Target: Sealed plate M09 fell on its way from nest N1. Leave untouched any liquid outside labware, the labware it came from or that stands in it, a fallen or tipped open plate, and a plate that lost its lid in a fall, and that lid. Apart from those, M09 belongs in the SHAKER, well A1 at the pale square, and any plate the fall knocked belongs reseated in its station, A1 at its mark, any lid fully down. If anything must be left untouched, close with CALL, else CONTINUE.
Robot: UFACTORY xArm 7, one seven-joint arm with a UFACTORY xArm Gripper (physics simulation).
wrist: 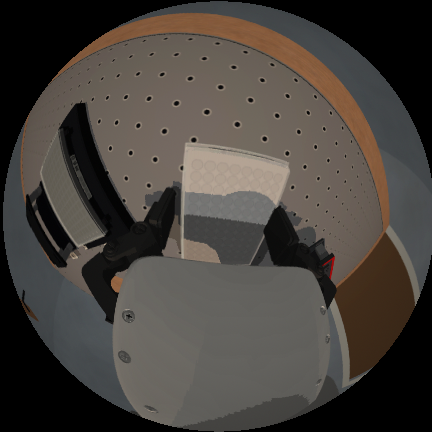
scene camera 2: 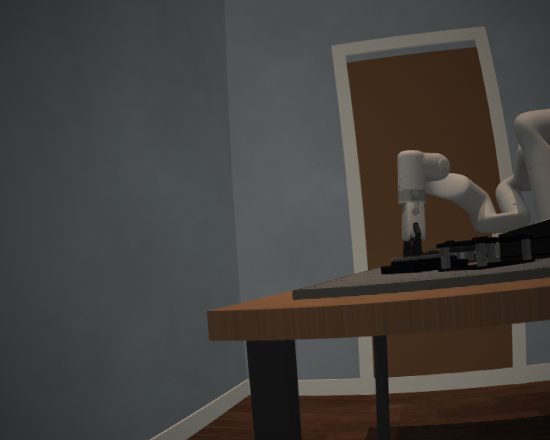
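Note:
A clear lidded plate with round wells lies flat on the perforated board in the wrist view; its near end is hidden by the gripper body. I cannot read a label on it. My gripper is open, with one finger beside each long side of this plate and nothing held. A second pale plate sits in a black station at the left of the wrist view. Small lettering on that station is too blurred to read. No liquid shows on the visible board.
The grey perforated board lies on the wooden table. In the scene view, black equipment with grey posts stands right of the gripper. A part with a red edge shows beyond the right finger in the wrist view.

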